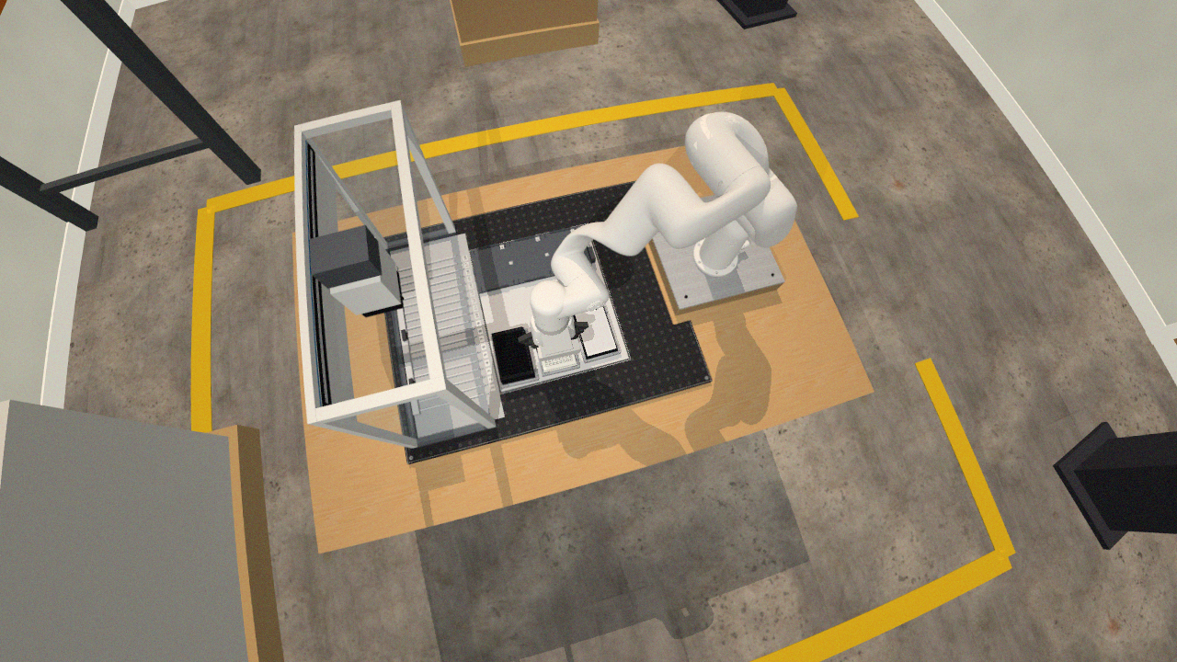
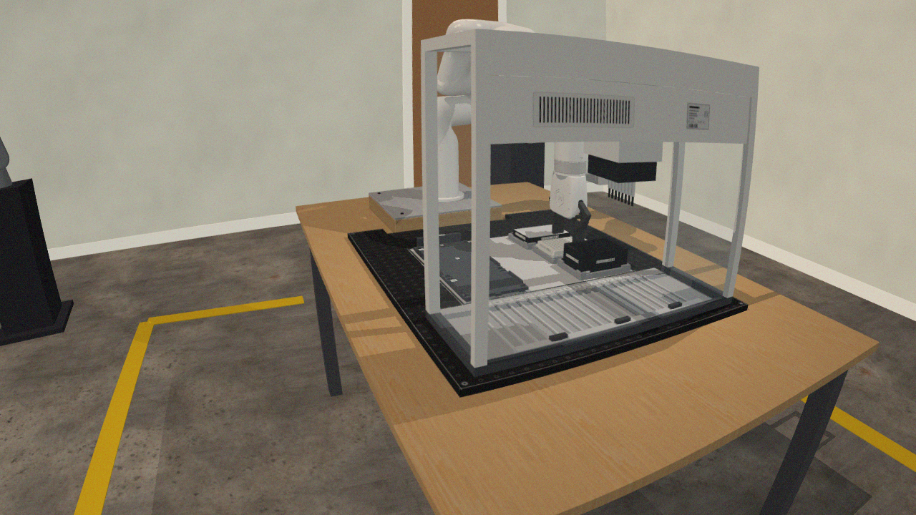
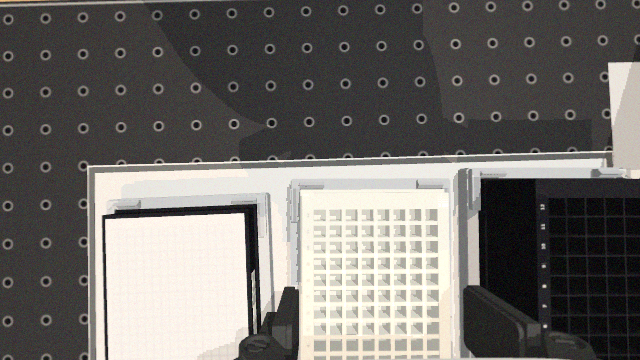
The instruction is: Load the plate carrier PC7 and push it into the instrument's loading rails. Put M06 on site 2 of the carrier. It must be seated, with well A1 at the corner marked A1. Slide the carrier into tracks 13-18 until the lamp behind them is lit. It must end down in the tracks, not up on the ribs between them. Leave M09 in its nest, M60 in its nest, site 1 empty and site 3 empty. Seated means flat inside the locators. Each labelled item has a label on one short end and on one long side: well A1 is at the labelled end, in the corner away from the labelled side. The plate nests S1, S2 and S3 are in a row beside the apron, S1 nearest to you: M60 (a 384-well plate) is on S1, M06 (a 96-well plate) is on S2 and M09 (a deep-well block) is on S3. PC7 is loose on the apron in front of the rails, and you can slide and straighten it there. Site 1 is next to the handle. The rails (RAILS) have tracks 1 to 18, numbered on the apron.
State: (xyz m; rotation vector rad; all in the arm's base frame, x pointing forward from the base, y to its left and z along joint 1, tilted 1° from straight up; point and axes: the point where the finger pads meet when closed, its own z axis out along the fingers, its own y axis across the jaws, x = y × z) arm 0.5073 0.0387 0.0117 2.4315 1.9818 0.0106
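My gripper is now 3 cm above the white 96-well plate M06. Round my hand: dark grey carrier PC7: 26 cm to the right, 5 cm behind, 3 cm below; S2 nest: 4 cm below.
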